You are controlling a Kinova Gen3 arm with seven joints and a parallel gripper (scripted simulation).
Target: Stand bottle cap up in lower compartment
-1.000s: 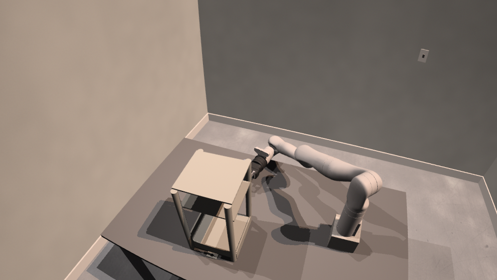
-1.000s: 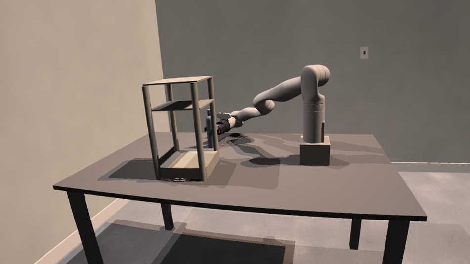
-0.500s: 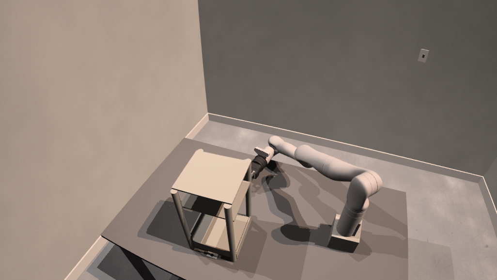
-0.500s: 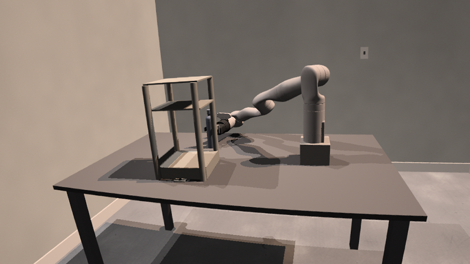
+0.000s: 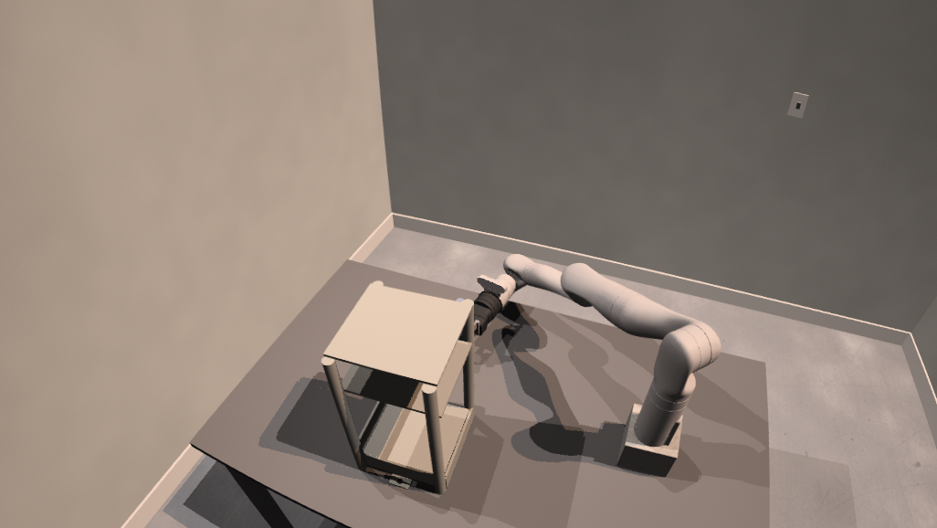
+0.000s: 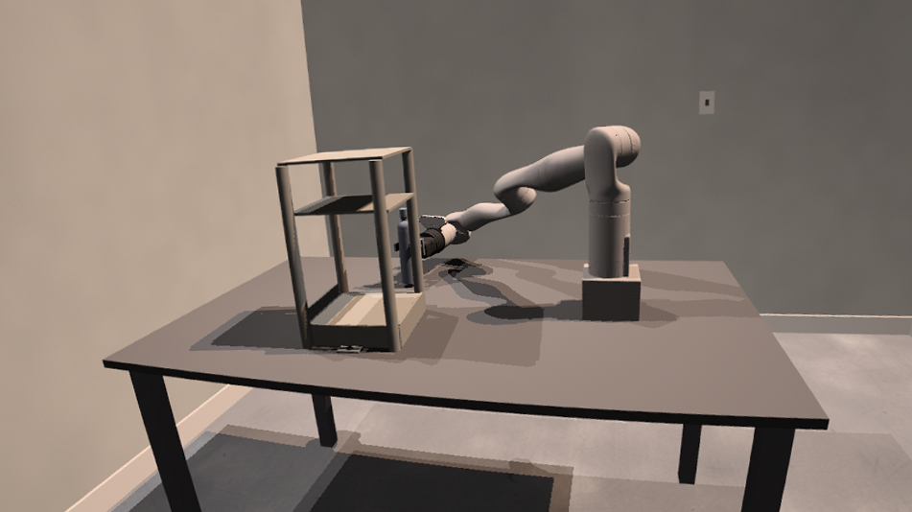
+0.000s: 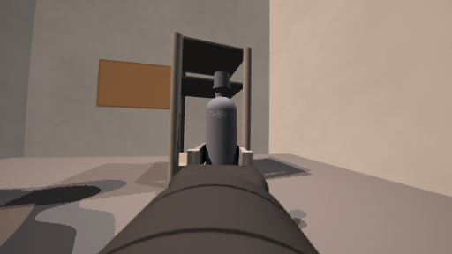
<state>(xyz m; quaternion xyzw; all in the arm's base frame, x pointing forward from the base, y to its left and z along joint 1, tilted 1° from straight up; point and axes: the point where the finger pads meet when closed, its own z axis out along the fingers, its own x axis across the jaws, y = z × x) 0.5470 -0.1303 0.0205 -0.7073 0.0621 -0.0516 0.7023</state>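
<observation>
Right now the shelving unit is 29 cm to the left of my hand, 8 cm above it and 1 cm behind it.
</observation>
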